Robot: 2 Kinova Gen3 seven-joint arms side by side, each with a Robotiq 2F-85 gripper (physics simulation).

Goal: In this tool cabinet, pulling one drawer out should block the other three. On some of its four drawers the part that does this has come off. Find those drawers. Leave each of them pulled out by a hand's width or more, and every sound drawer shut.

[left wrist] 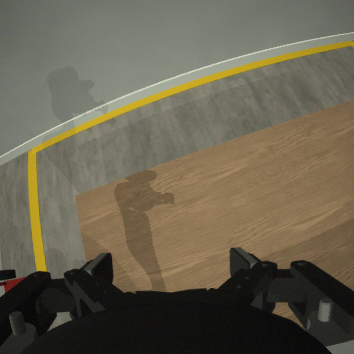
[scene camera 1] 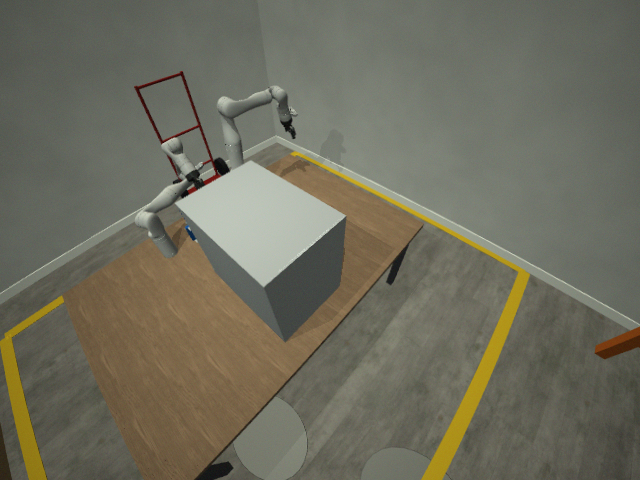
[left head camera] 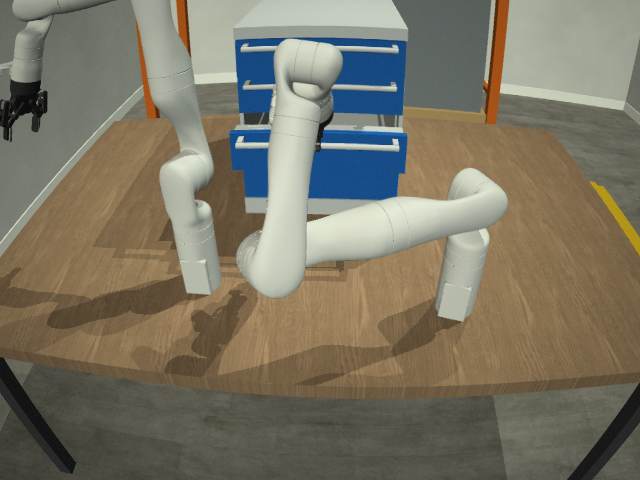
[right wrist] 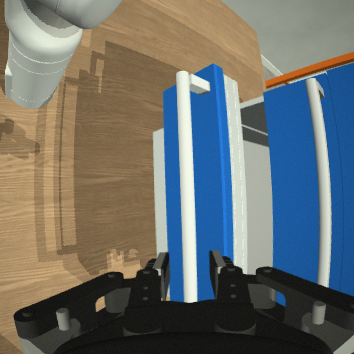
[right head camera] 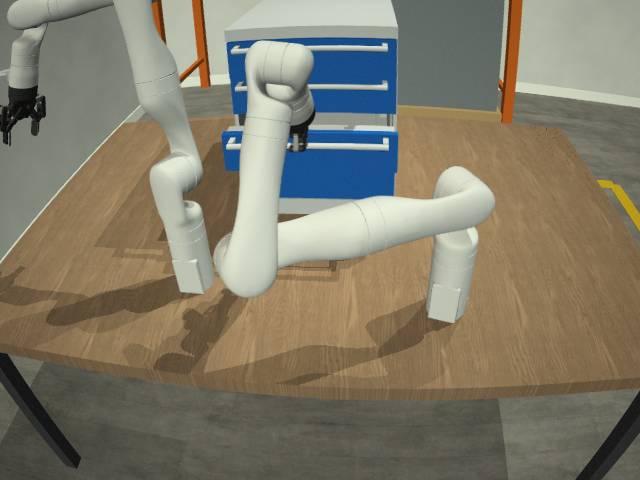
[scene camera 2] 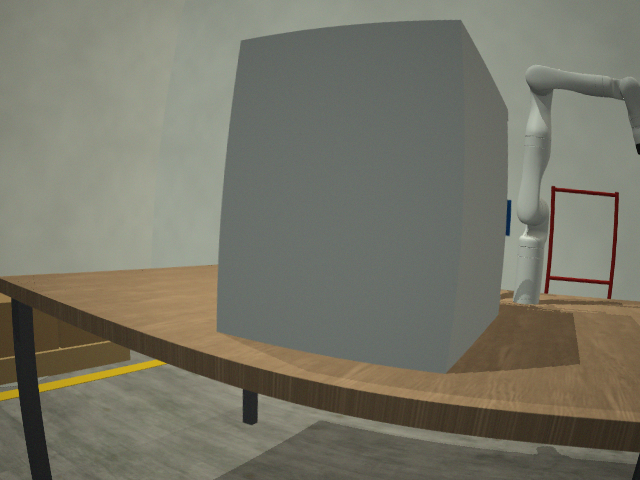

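Observation:
The grey cabinet (left head camera: pixel 320 15) (right head camera: pixel 315 14) (scene camera 1: pixel 258 222) (scene camera 2: pixel 341 196) has four blue drawers. The top drawer (left head camera: pixel 372 64) (right head camera: pixel 356 64) and second drawer (left head camera: pixel 361 102) (right head camera: pixel 356 102) (right wrist: pixel 295 175) look shut. The third drawer (left head camera: pixel 356 162) (right head camera: pixel 351 162) (right wrist: pixel 207 175) stands pulled out. The bottom drawer (left head camera: pixel 356 184) (right head camera: pixel 336 184) looks shut below it, its handle hidden. My right gripper (right head camera: pixel 297 148) (right wrist: pixel 189 263) is open, its fingers on either side of the third drawer's handle (left head camera: pixel 361 147) (right head camera: pixel 346 146), with gaps. My left gripper (left head camera: pixel 21 130) (right head camera: pixel 20 131) (left wrist: pixel 170 264) is open and empty, far left of the cabinet.
The wooden table (left head camera: pixel 516 206) (scene camera 1: pixel 155 335) (scene camera 2: pixel 155 299) carries the cabinet and both arm bases. My right forearm crosses before the cabinet. Orange posts (left head camera: pixel 497 62) (right head camera: pixel 511 62) stand behind. A red hand truck (scene camera 1: pixel 159 80) (scene camera 2: pixel 584 191) stands beyond the table.

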